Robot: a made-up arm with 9 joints.
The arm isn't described. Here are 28 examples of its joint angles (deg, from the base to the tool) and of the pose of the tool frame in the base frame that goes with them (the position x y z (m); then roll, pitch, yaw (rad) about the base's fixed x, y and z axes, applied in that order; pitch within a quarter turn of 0, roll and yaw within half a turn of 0).
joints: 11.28 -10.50 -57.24 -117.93 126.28 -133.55 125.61 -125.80 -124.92
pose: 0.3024 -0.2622 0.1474 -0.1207 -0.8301 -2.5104
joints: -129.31 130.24 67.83 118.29 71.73 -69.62 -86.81 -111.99 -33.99
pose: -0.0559 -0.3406 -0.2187 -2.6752 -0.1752 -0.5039
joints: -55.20 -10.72 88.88 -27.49 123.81 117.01 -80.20 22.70 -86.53
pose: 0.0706 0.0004 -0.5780 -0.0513 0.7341 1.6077
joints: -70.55 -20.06 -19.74 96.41 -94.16 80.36 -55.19 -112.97 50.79
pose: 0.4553 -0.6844 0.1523 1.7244 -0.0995 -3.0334
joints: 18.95 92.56 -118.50 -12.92 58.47 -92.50 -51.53 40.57 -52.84
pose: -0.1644 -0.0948 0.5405 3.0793 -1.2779 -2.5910
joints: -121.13 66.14 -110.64 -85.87 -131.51 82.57 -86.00 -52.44 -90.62
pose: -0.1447 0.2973 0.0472 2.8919 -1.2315 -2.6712
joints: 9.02 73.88 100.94 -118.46 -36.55 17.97 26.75 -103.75 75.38
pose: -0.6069 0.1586 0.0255 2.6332 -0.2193 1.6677
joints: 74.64 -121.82 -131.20 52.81 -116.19 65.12 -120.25 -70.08 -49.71
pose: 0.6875 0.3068 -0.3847 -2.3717 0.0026 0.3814
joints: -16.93 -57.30 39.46 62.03 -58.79 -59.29 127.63 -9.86 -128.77
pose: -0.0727 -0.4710 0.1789 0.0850 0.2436 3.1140
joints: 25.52 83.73 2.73 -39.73 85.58 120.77 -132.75 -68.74 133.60
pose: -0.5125 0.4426 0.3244 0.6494 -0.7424 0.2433
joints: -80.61 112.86 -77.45 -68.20 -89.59 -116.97 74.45 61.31 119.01
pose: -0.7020 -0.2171 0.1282 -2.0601 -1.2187 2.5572
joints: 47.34 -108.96 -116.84 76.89 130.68 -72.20 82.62 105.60 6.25
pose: 0.6255 0.3481 -0.2324 -0.4773 0.1756 3.0664
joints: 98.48 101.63 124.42 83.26 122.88 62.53 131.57 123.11 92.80
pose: 0.3917 0.0841 0.7861 2.2865 0.6460 -0.3282
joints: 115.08 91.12 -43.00 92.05 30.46 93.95 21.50 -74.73 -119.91
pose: -0.2302 0.0596 0.1951 0.7296 0.7736 2.7633
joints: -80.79 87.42 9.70 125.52 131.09 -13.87 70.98 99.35 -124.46
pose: -0.0004 0.0083 -0.9524 -0.5754 1.0010 -1.0257
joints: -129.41 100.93 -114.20 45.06 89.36 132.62 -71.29 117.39 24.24
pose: 0.2968 -0.3075 -0.2092 -2.9754 1.1791 -1.9668
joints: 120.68 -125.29 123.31 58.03 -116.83 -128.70 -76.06 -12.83 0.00
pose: 0.5005 -0.1046 -0.4806 0.9281 0.0711 2.8857
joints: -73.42 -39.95 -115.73 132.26 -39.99 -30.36 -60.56 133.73 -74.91
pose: 0.6272 0.1786 -0.2133 -0.8243 0.5275 -0.4854
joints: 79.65 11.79 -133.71 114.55 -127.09 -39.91 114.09 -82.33 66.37
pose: -0.9145 0.5365 0.3227 -1.7073 0.1364 -2.3974
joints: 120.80 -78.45 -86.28 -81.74 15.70 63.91 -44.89 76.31 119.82
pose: -0.4102 -0.0507 -0.3495 -2.5630 0.1616 0.1199
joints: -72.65 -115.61 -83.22 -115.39 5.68 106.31 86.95 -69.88 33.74
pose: -0.1420 0.1688 0.4845 -0.6421 0.6670 -0.6164
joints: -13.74 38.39 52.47 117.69 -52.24 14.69 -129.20 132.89 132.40
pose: 0.0310 -0.2111 -0.3296 2.5727 -0.6209 0.0618
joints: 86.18 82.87 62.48 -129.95 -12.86 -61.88 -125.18 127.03 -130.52
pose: -0.5681 -0.2039 0.7693 0.5185 0.3678 -2.3597
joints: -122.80 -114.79 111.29 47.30 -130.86 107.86 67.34 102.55 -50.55
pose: -0.8340 0.2797 -0.3051 -0.9246 0.9305 2.9302
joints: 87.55 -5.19 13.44 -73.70 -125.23 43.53 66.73 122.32 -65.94
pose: -0.3946 -0.5632 -0.1001 -0.0667 -0.2632 -2.2414
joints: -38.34 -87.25 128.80 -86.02 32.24 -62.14 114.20 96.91 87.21
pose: 0.5105 0.2398 0.3103 1.0318 -0.9285 2.2820
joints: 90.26 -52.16 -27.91 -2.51 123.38 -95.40 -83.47 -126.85 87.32
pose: -0.0262 0.2457 0.1929 2.2718 -0.7239 -3.1183
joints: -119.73 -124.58 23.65 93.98 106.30 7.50 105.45 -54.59 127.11
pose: -0.3911 0.0079 0.3692 -3.0109 1.1220 0.5040
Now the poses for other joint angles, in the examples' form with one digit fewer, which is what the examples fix.
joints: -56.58 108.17 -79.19 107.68 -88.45 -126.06 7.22 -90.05 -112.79
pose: -0.916 0.325 0.041 0.795 0.937 1.457
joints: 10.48 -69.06 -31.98 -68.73 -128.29 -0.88 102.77 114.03 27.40
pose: 0.243 -0.333 -0.224 -0.798 0.597 1.502
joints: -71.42 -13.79 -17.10 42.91 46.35 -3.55 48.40 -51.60 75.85
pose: 0.180 0.262 -0.027 -1.577 0.104 -2.915
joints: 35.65 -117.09 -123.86 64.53 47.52 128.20 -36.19 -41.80 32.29
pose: 0.098 -0.109 0.472 2.317 -0.499 0.667
